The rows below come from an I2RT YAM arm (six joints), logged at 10 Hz.
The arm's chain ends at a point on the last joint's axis. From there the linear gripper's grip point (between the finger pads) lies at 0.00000 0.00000 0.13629 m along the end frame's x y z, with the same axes.
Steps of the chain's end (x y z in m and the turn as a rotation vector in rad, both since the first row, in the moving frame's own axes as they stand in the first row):
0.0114 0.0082 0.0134 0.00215 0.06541 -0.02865
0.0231 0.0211 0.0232 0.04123 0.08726 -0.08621
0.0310 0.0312 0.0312 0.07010 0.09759 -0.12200
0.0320 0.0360 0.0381 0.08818 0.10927 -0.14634
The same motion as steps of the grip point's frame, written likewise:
0.0203 0.0078 0.0131 0.00215 0.06541 -0.02865
0.0347 0.0150 0.0226 0.04123 0.08726 -0.08621
0.0437 0.0209 0.0302 0.07010 0.09759 -0.12200
0.0459 0.0230 0.0368 0.08818 0.10927 -0.14634

